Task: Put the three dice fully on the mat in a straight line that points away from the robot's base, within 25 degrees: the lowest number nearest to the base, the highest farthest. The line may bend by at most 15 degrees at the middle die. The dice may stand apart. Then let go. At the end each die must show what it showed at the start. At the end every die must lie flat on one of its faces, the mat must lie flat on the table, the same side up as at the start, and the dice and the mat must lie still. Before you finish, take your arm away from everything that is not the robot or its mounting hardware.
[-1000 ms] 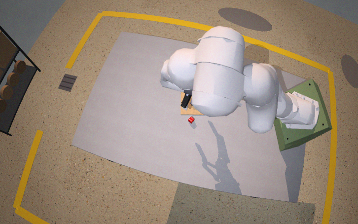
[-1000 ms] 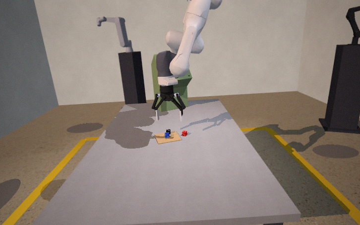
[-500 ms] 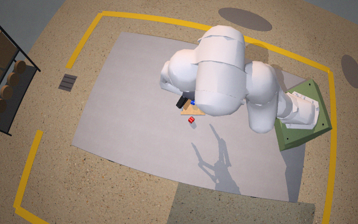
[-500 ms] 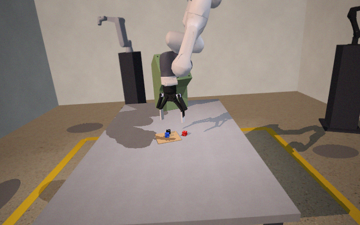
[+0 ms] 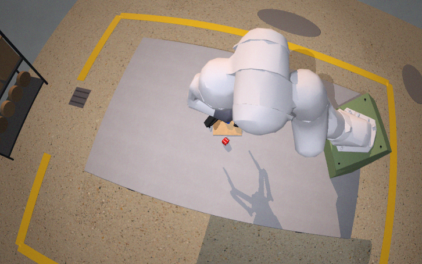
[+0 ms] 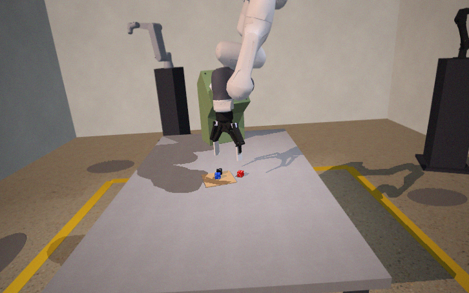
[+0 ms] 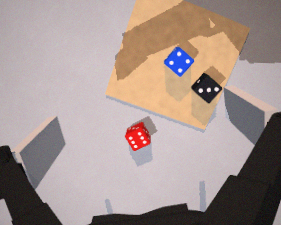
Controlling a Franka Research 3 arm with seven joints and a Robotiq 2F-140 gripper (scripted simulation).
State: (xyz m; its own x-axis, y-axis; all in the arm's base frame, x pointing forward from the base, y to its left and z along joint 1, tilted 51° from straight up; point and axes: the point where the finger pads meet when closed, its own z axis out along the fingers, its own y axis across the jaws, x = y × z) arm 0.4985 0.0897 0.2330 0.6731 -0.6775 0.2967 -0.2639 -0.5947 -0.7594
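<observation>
The red die lies 11 cm below my hand, 4 cm to the left of it and 4 cm behind it. From my hand the other things lie so: tan mat: 12 cm below, 5 cm to the right, 1 cm ahead; black die: 10 cm below, 7 cm to the right, 3 cm behind; blue die: 10 cm below, 5 cm to the right, 1 cm ahead.
</observation>
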